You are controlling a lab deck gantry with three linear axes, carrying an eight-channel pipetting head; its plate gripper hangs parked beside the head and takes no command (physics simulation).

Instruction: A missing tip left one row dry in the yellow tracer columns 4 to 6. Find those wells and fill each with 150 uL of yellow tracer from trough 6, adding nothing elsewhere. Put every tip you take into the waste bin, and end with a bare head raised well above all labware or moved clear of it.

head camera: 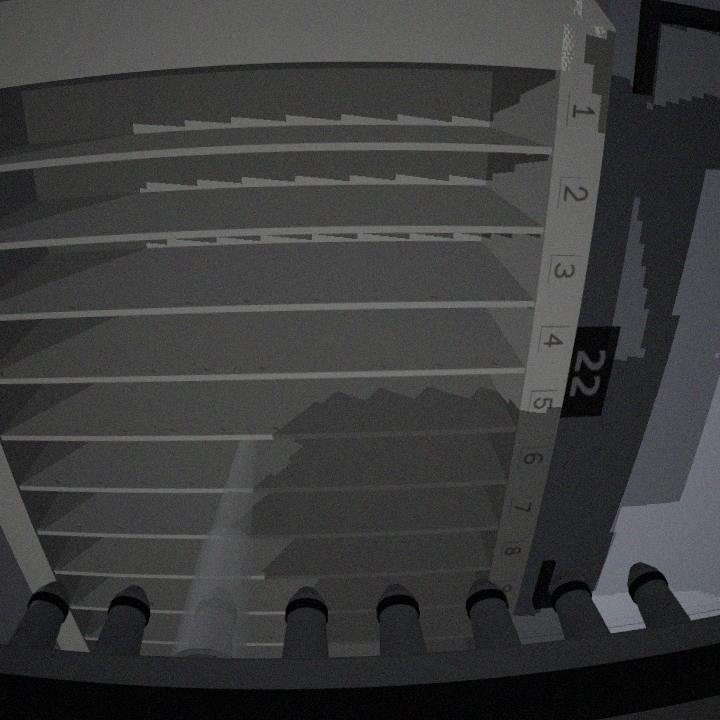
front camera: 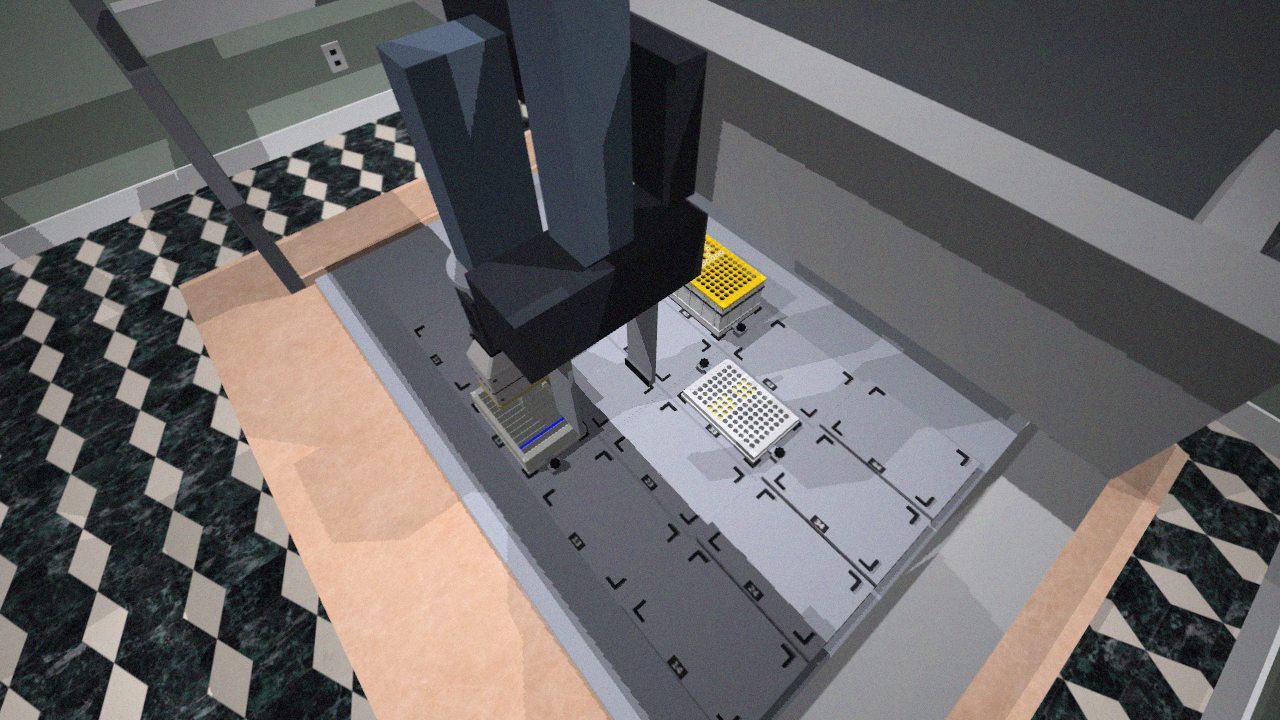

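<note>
The pipetting head (front camera: 508, 374) is low over the trough reservoir (front camera: 537, 462) (head camera: 574, 235). In the head view one translucent tip (head camera: 225, 537) is on the third nozzle from the left; the other nozzles are bare. The tip's far end shows near the divider between troughs 5 and 6; its depth cannot be told. No yellow liquid shows in trough 6 (head camera: 382, 460). The white well plate (front camera: 756, 438) shows yellow wells; its dry row is too small to tell. The yellow tip rack (front camera: 729, 273) is partly hidden. The parked plate gripper (front camera: 604, 371) is open and empty. The waste bin does not show.
A blue liquid line (front camera: 542, 433) shows in the reservoir. The dark gripper block (front camera: 581, 313) and tall columns (front camera: 572, 134) cover the deck's back left. The grey back wall (front camera: 895, 268) runs behind the deck. A deck label 22 (head camera: 589, 372) lies beside the reservoir.
</note>
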